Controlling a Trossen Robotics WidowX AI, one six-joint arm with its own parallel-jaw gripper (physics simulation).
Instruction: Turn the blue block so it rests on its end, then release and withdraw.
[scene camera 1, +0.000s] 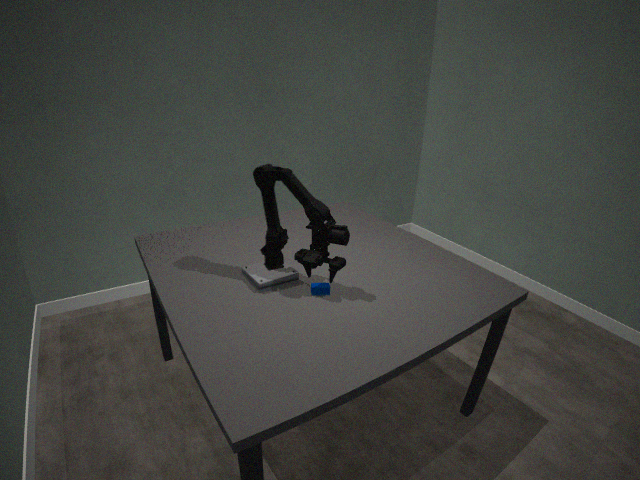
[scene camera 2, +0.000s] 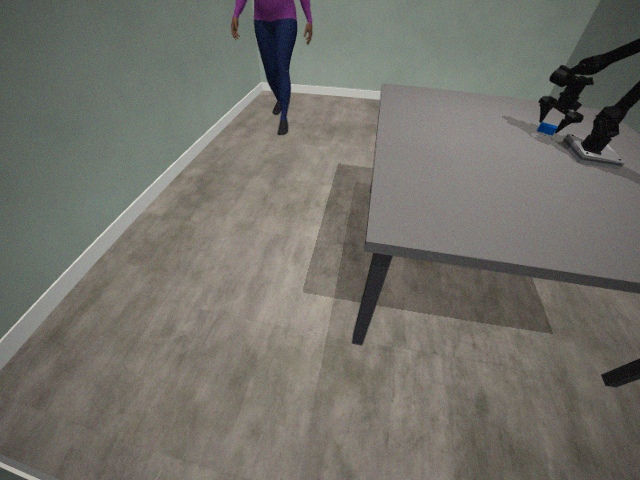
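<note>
The blue block (scene camera 1: 320, 288) (scene camera 2: 546, 128) lies on its long side on the grey table, a little in front of the arm's base in the scene camera 1 view. My gripper (scene camera 1: 320, 279) (scene camera 2: 550, 125) is open and points down, with nothing held. Its fingers stand wide apart, with the tips close above and behind the block in the scene camera 1 view. In the scene camera 2 view the fingertips show on either side of the block's image. The exact gap between the tips and the block cannot be told.
The arm's light grey base plate (scene camera 1: 269, 279) (scene camera 2: 586, 156) sits on the table (scene camera 1: 310, 356) (scene camera 2: 465, 196) close to the block. A person (scene camera 2: 276, 46) in a purple top and dark blue trousers is on the floor beyond the table in the scene camera 2 view.
</note>
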